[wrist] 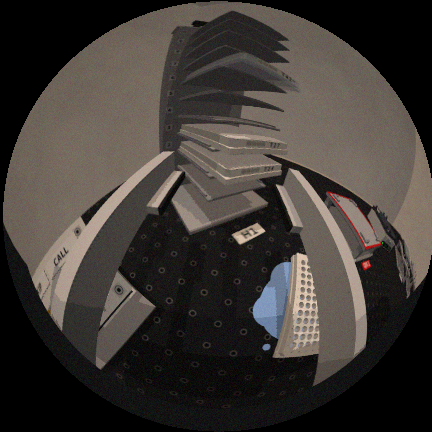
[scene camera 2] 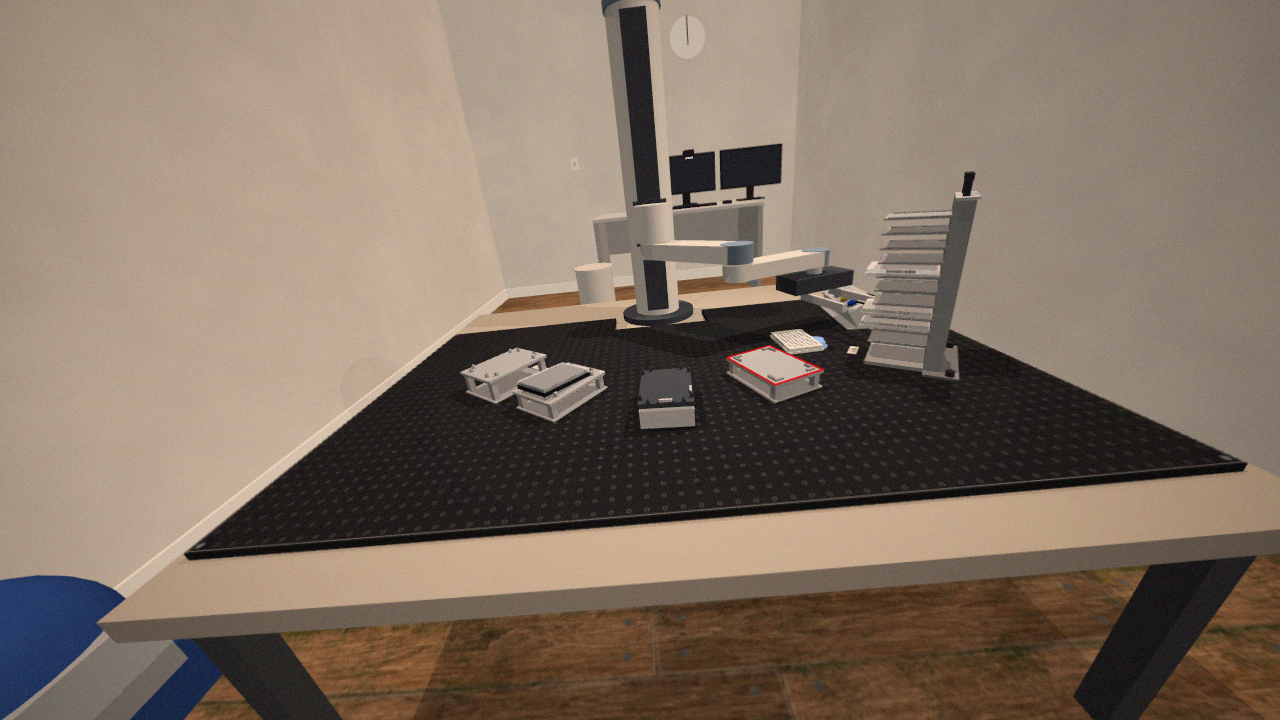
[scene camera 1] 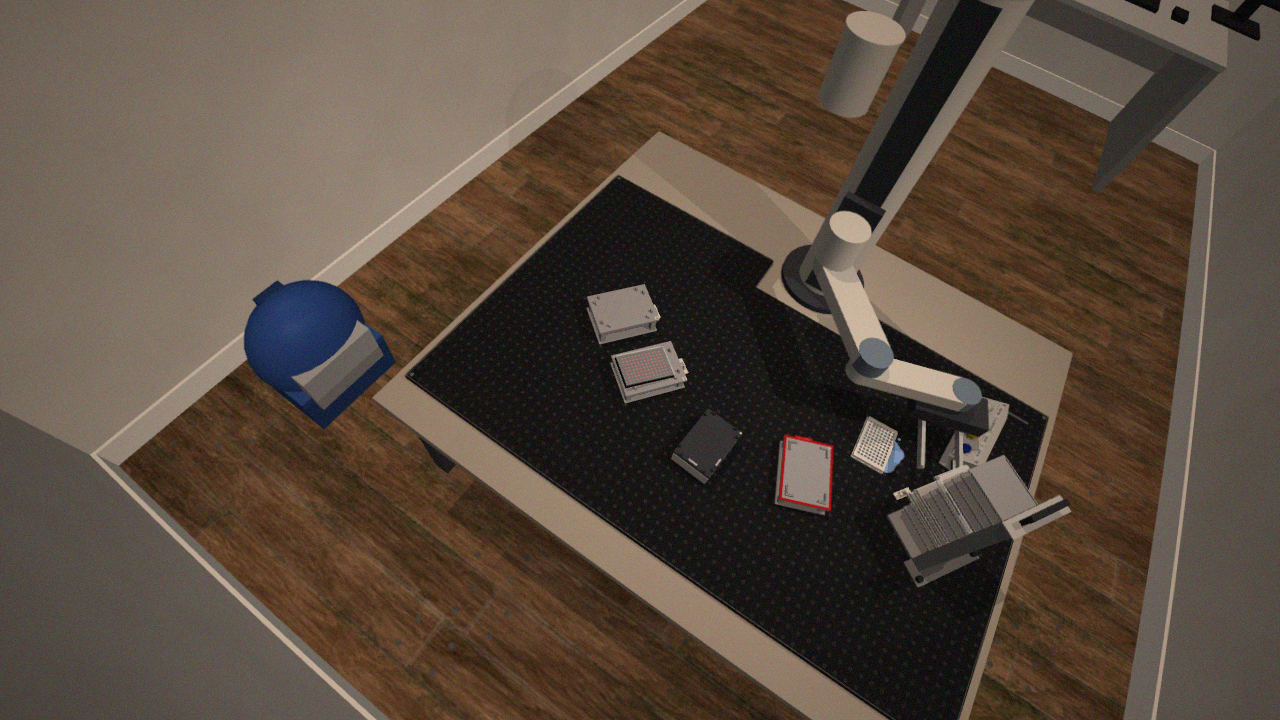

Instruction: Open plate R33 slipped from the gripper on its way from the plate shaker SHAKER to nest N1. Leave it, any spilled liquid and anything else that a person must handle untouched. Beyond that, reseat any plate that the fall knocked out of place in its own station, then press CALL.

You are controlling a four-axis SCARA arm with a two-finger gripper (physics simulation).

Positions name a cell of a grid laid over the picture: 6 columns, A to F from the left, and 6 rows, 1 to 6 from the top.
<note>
My gripper (scene camera 1: E4) holds nothing. Also in view: a well plate (scene camera 1: E4). Also in view: a button panel (scene camera 1: E4).
The well plate is seen too in the wrist view (wrist: E5) and in scene camera 2 (scene camera 2: D3). My gripper shows as well in the wrist view (wrist: D3) and in scene camera 2 (scene camera 2: E3). The button panel shows as well in the wrist view (wrist: B5) and in scene camera 2 (scene camera 2: D3).
</note>
